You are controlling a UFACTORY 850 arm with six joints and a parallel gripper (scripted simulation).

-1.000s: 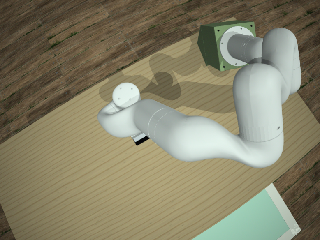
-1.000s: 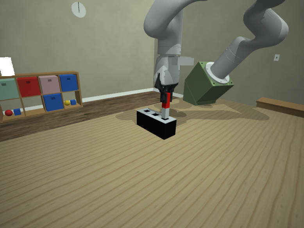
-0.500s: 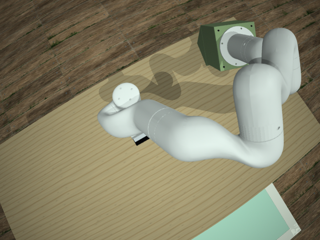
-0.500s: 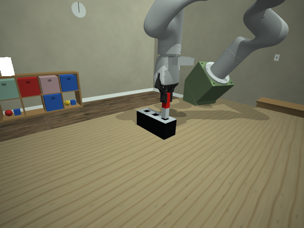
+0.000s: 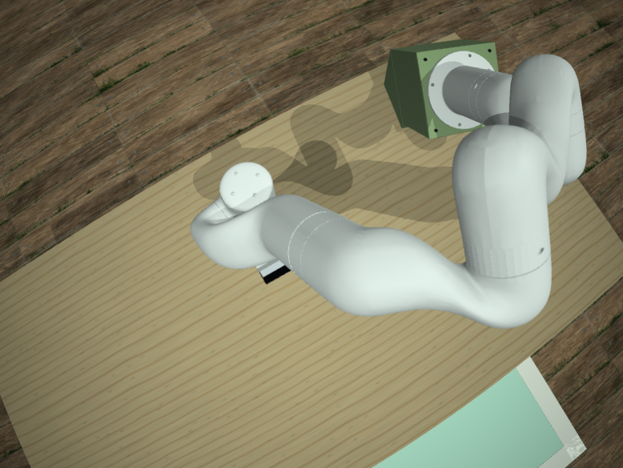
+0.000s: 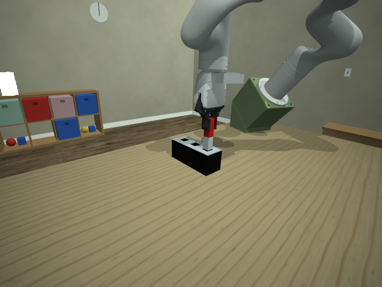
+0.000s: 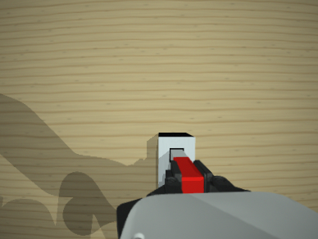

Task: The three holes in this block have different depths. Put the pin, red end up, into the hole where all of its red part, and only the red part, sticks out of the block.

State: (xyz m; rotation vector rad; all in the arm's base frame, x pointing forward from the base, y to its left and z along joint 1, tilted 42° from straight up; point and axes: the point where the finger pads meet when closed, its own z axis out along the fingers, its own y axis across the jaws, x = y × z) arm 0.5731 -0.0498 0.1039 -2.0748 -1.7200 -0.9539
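The pin lies 1 cm below my hand. Also, from my hand: block (6 cm to the right, 13 cm below).
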